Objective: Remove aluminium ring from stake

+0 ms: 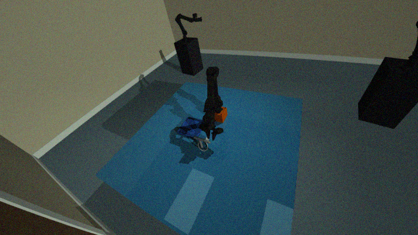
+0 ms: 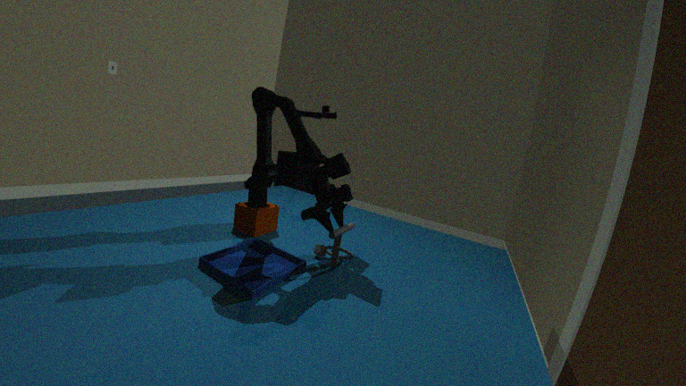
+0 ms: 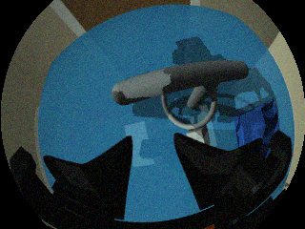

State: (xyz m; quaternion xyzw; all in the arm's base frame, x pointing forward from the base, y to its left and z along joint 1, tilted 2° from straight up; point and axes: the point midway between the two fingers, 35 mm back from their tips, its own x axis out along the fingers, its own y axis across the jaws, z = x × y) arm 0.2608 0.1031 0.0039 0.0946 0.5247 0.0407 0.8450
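My gripper tip is now 4 cm short of the aluminium ring, 5 cm to the left of it and 4 cm above it. The rest, counted from my gripper tip: blue tray 6 cm behind, 25 cm to the right, 6 cm below.
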